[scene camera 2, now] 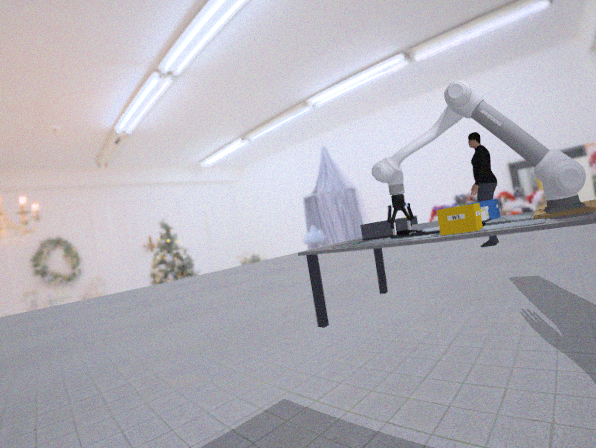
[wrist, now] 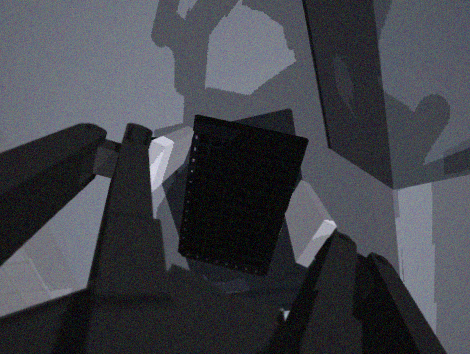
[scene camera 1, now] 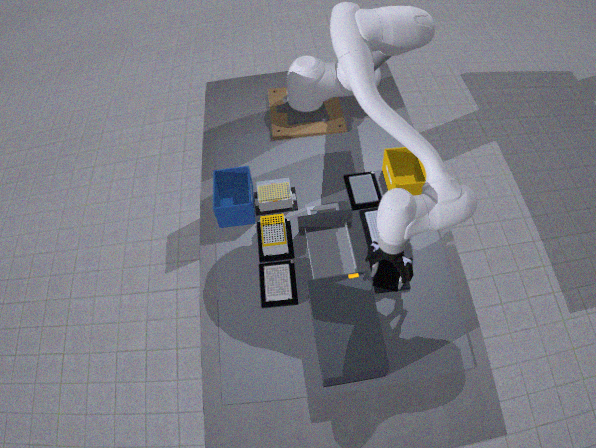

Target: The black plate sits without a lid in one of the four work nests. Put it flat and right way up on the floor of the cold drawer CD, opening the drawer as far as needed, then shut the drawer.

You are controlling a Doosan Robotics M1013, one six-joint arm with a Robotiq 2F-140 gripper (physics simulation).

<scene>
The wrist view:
my gripper: 241,171
black plate: 240,180
cold drawer: 386,83
</scene>
